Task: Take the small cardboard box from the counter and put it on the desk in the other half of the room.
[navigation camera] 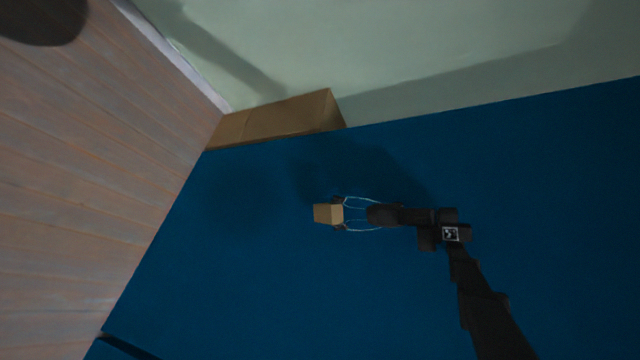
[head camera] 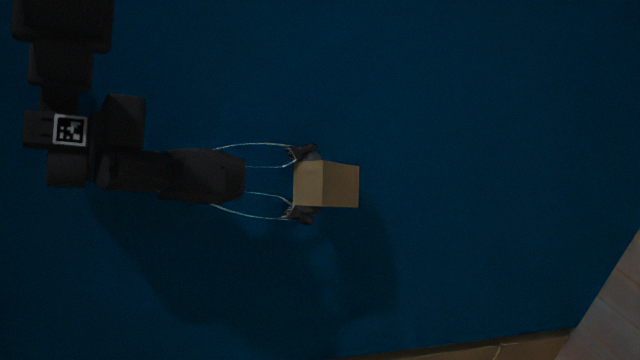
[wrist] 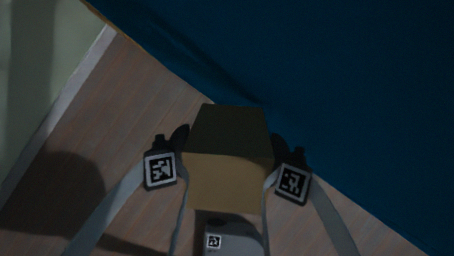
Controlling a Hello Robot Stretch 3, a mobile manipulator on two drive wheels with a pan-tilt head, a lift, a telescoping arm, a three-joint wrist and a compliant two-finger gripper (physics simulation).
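Frame: origin at the robot's base, x ahead, y left, z up, level; metres.
Where they show: gripper, fingertip midpoint: (navigation camera: 331,212) (head camera: 319,185).
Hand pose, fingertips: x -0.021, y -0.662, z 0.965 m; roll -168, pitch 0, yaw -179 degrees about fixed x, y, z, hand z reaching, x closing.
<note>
After its pixels a point has its place.
The small cardboard box (head camera: 341,185) {z 0.946, x -0.021, y -0.635 m} (navigation camera: 321,214) {z 0.943, x -0.023, y -0.636 m} (wrist: 225,184) is tan and held between the two rubber fingertips of my gripper (head camera: 304,184) {z 0.965, x -0.021, y -0.662 m} (navigation camera: 339,213) {z 0.965, x -0.021, y -0.662 m} (wrist: 229,146) {z 0.965, x -0.021, y -0.662 m}. The gripper is shut on it, with a fingertip against each side. In the head and navigation views the box and gripper are over a broad dark blue surface (head camera: 475,125) {z 0.679, x -0.138, y -0.651 m} (navigation camera: 250,280) {z 0.683, x -0.246, y -0.589 m} (wrist: 350,75). Their shadows fall on it apart from them, so the box is raised above it. The frames do not show plainly whether this surface is the desk. The counter cannot be made out.
A long brown box-like object (navigation camera: 287,117) {z 0.590, x 0.450, y -0.988 m} (head camera: 530,346) {z 0.153, x 0.361, y -0.938 m} stands between the blue surface's edge and the pale green wall (navigation camera: 400,40) {z 1.175, x 0.672, y -0.996 m} (wrist: 22,75). Wooden floor (navigation camera: 75,175) {z 0.000, x 0.152, y -0.382 m} (wrist: 135,95) borders the blue surface. Part of a grey unit with a marker (wrist: 232,240) shows below the box in the wrist view.
</note>
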